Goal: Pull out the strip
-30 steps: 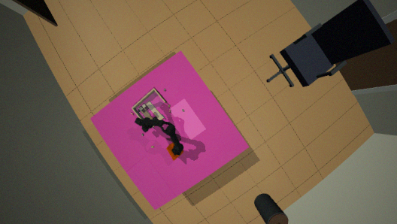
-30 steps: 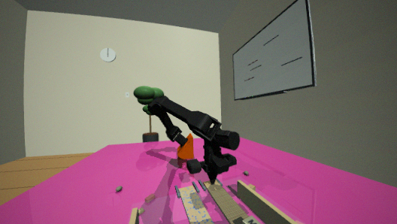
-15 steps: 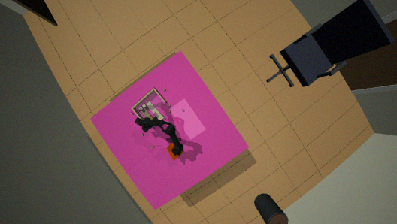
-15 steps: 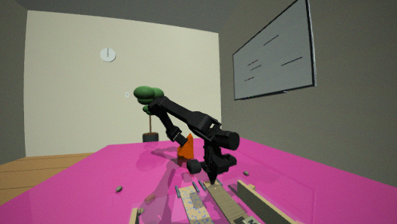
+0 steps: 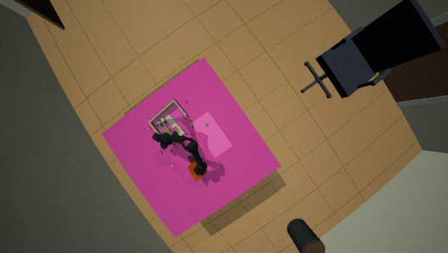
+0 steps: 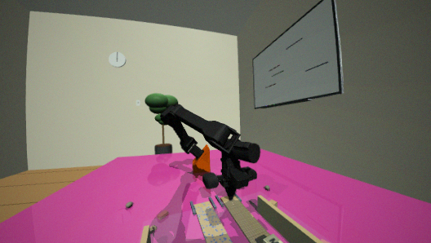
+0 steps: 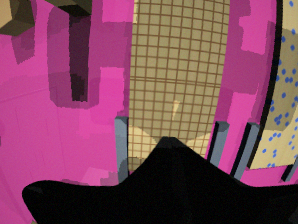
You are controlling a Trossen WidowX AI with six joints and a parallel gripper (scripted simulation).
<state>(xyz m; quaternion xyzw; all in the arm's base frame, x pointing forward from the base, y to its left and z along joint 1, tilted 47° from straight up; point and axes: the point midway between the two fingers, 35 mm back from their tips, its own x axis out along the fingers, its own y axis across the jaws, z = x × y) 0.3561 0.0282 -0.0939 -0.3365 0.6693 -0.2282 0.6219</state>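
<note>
The gridded strip is 9 cm ahead of my gripper tip and 2 cm to the left of it.
</note>
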